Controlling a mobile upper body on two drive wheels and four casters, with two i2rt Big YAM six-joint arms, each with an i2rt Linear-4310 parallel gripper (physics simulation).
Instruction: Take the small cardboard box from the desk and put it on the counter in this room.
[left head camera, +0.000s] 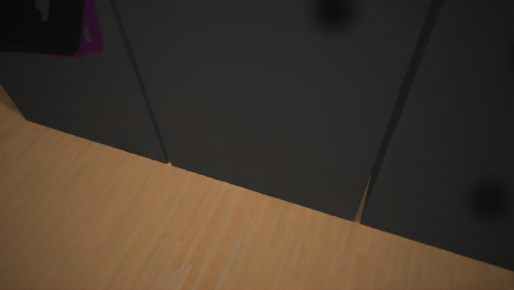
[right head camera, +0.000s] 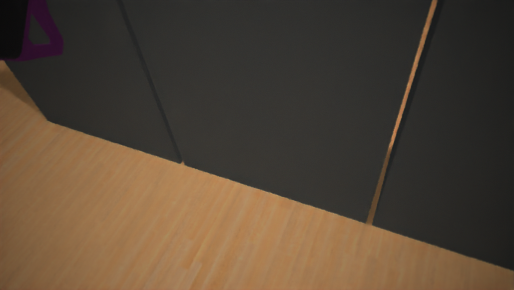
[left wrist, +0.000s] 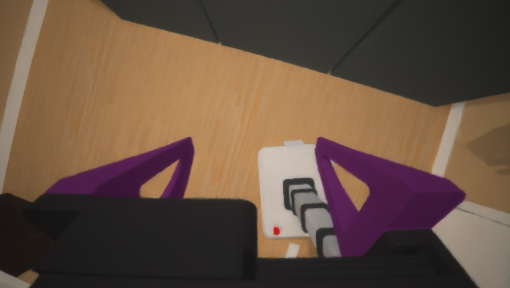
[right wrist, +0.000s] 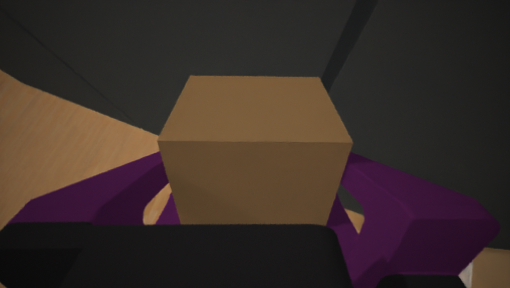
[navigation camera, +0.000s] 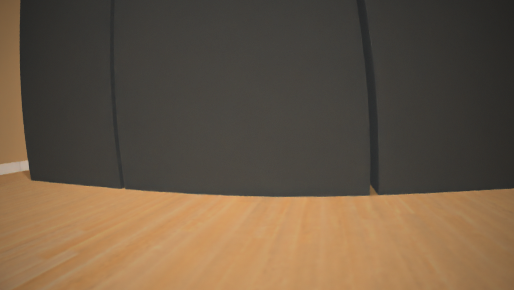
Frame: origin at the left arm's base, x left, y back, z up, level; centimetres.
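Seen in the pictures: left gripper, fingertip midpoint: (left head camera: 46, 41) (right head camera: 11, 45) (left wrist: 254, 144); right gripper, fingertip midpoint: (right wrist: 253, 145).
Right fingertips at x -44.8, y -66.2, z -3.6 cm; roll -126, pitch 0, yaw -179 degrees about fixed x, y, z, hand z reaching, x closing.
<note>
A point is followed by its place in that frame.
The small brown cardboard box (right wrist: 255, 110) {x -44.8, y -66.2, z 0.7 cm} is held between the purple fingers of my right gripper (right wrist: 253, 145) {x -44.8, y -66.2, z -3.6 cm}, in the middle of the right wrist view. My right gripper is shut on it, off the floor. My left gripper (left wrist: 254, 144) {x -0.1, y -37.3, z -11.3 cm} is open and empty in the left wrist view; one purple finger of it shows at the top left of both head camera views. A large dark grey panelled front (left head camera: 265, 100) {x -19.1, y -103.0, z -80.7 cm} (right head camera: 280, 100) {x -22.1, y -101.9, z -79.8 cm} (left wrist: 295, 30) {x -24.5, y -100.9, z -99.1 cm} (right wrist: 100, 45) {x -1.0, y -109.9, z -48.3 cm} (navigation camera: 240, 100) {x -22.8, y -101.6, z -111.3 cm} stands ahead. Its top is out of view, so I cannot tell if it is the counter. The desk does not show.
Wooden floor (left head camera: 150, 225) {x 32.8, y -88.0, z -140.9 cm} (right head camera: 140, 215) {x 44.3, y -92.4, z -141.0 cm} (left wrist: 150, 85) {x 93.4, y -92.8, z -140.9 cm} (navigation camera: 250, 240) {x -22.1, y -73.1, z -141.0 cm} runs up to the panels. The robot's white base (left wrist: 272, 165) {x -6.0, y -20.2, z -115.0 cm} with its grey column is in the left wrist view. A tan wall (navigation camera: 10, 90) {x 185.7, y -204.7, z -66.8 cm} is at the left. A white surface (left wrist: 485, 245) {x -125.3, y 32.3, z -94.8 cm} is at the lower right.
</note>
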